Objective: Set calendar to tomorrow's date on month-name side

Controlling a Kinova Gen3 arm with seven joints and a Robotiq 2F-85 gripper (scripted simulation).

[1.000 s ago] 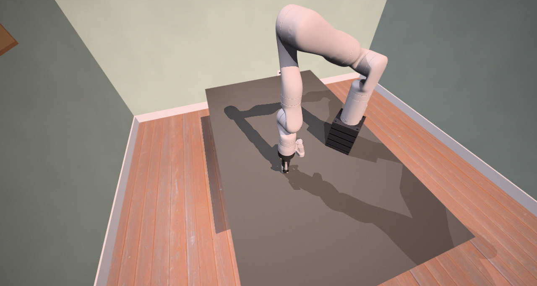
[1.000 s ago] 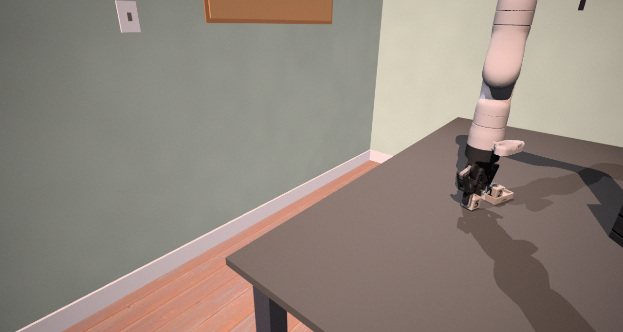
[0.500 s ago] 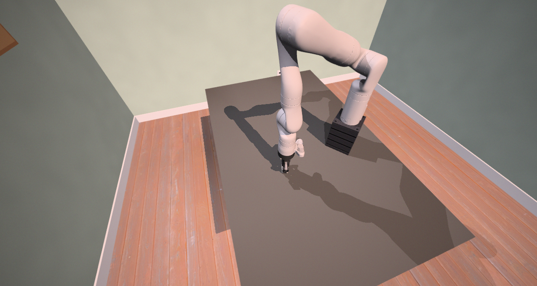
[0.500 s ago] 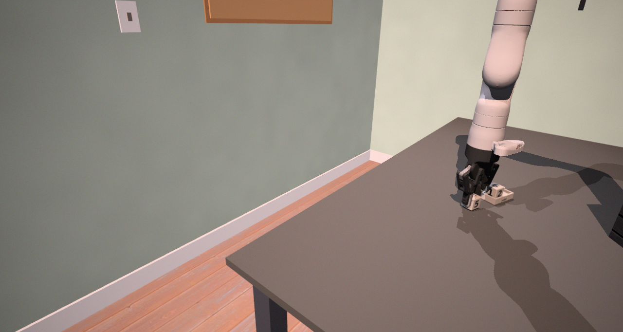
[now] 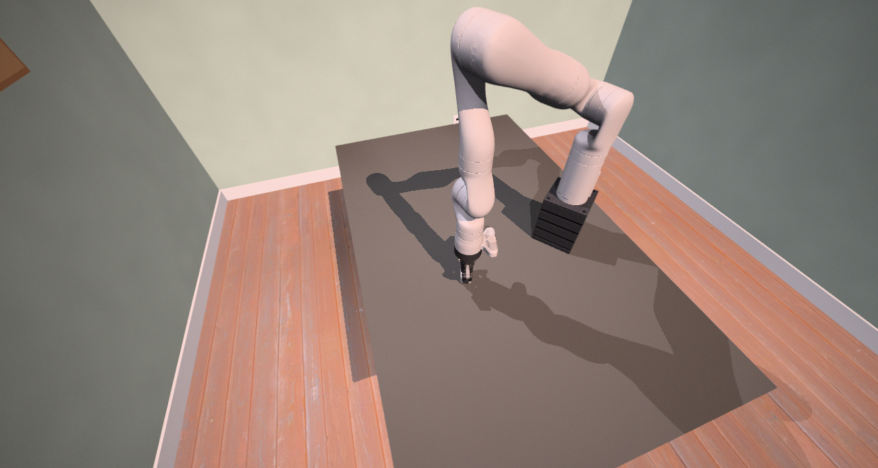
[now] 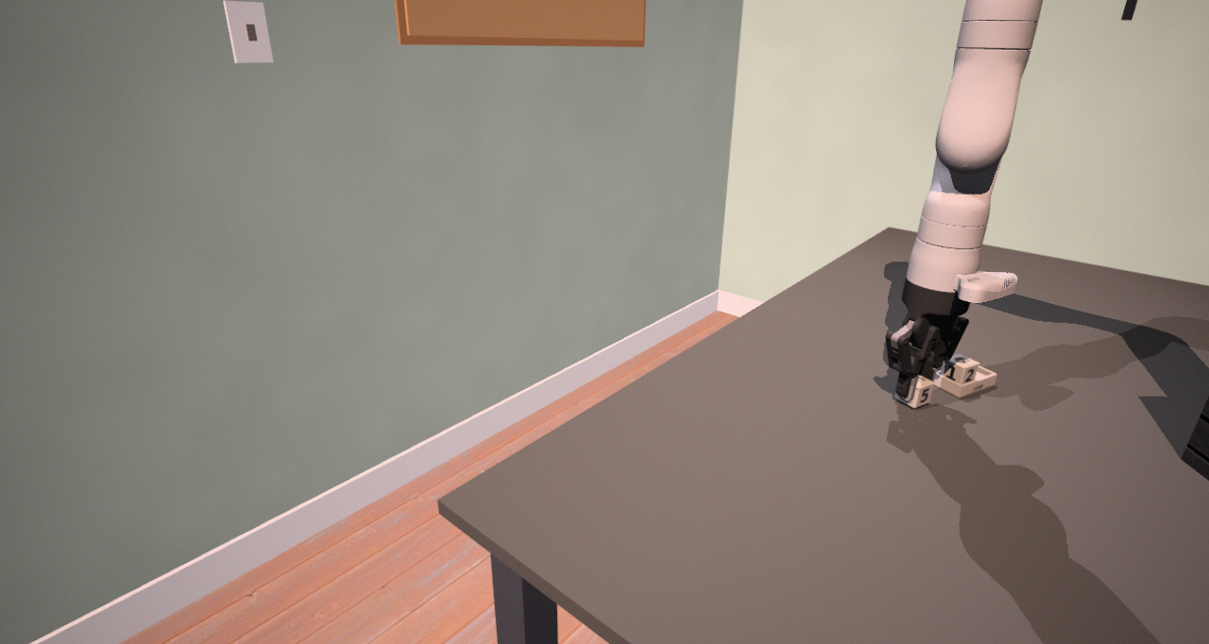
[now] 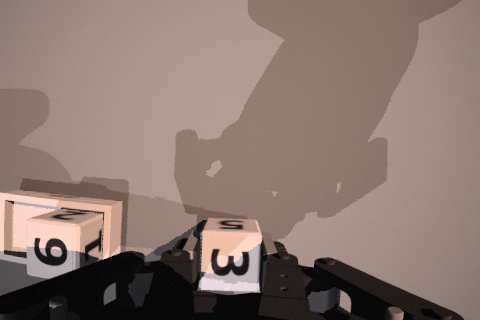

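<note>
The cube lies 10 mm below my hand. From my hand the other things lie so: pale tray 100 mm to the right, 50 mm behind, 20 mm below.
</note>
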